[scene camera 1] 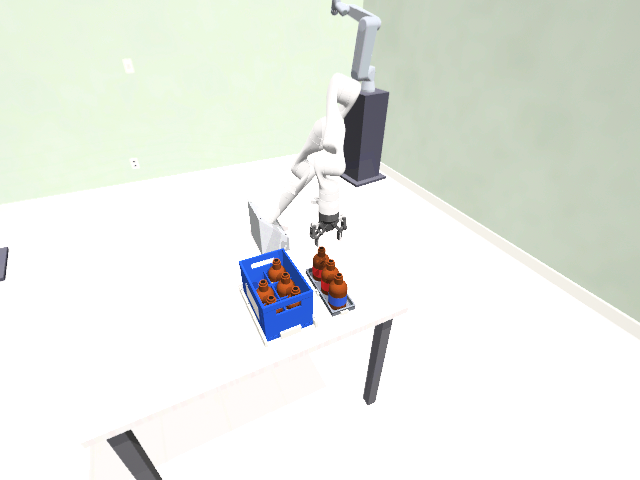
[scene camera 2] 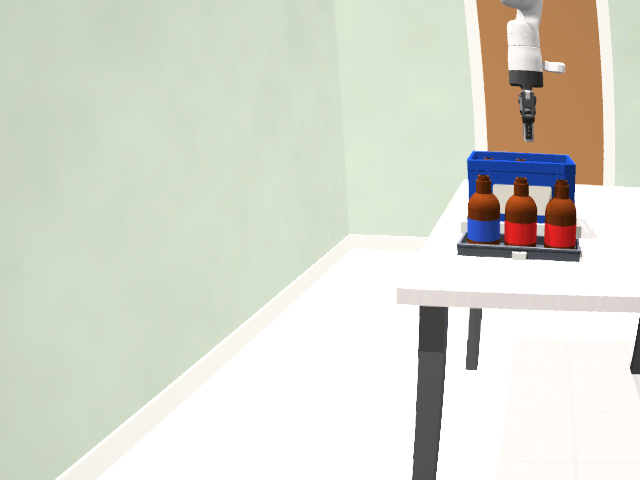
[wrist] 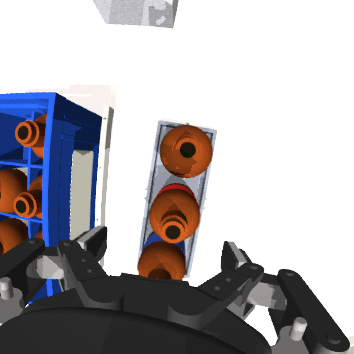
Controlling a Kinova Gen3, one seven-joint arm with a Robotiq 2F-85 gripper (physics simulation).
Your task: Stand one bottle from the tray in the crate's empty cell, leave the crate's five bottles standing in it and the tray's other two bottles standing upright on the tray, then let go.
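Where they show: gripper, fingertip midpoint: (scene camera 1: 328, 242) (scene camera 2: 528, 140) (wrist: 163, 246); arm's base at its link origin: (scene camera 1: 265, 217).
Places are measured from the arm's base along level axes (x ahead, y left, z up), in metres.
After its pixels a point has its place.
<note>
My gripper (scene camera 1: 328, 239) @(x 0.411, y 0.073, z 0.080 m) (scene camera 2: 528, 138) @(x 0.411, y 0.073, z 0.080 m) (wrist: 163, 246) @(x 0.411, y 0.073, z 0.080 m) is open and empty, pointing down above the tops of the tray's bottles. The grey tray (scene camera 1: 323, 298) @(x 0.473, y 0.015, z -0.135 m) (scene camera 2: 485, 251) @(x 0.510, y 0.112, z -0.147 m) (wrist: 162, 172) @(x 0.374, y 0.053, z -0.154 m) holds three upright brown bottles in a row: a blue-label bottle (scene camera 1: 338, 294) @(x 0.542, y 0.035, z -0.065 m) (scene camera 2: 483, 206) @(x 0.514, y 0.092, z -0.058 m) (wrist: 161, 257) @(x 0.483, y 0.060, z -0.045 m) at one end, a red-label bottle (scene camera 1: 329, 276) @(x 0.454, y 0.055, z -0.051 m) (scene camera 2: 521, 209) @(x 0.432, y 0.112, z -0.058 m) (wrist: 172, 210) @(x 0.412, y 0.076, z -0.030 m) in the middle, another red-label bottle (scene camera 1: 319, 267) @(x 0.364, y 0.067, z -0.075 m) (scene camera 2: 560, 211) @(x 0.347, y 0.127, z -0.057 m) (wrist: 175, 157) @(x 0.347, y 0.080, z -0.009 m) at the other end. The blue crate (scene camera 1: 289, 317) @(x 0.535, y -0.172, z -0.074 m) (scene camera 2: 522, 166) @(x 0.409, y -0.065, z 0.005 m) (wrist: 60, 165) @(x 0.355, y -0.060, z -0.012 m) holds several standing brown bottles. Its empty cell is at the far-left corner in scene camera 1, partly hidden by the wall.
The crate stands beside the tray, a narrow gap apart, and its walls rise around its bottles. The white table (scene camera 2: 516, 279) @(x 0.453, y 0.248, z -0.159 m) ends close past the tray. The arm's grey base mount (scene camera 1: 268, 236) @(x 0.081, y -0.028, z -0.050 m) (wrist: 137, 11) @(x 0.087, y 0.011, z -0.114 m) stands behind the crate. A second arm on a dark pedestal (scene camera 1: 372, 136) stands farther back.
</note>
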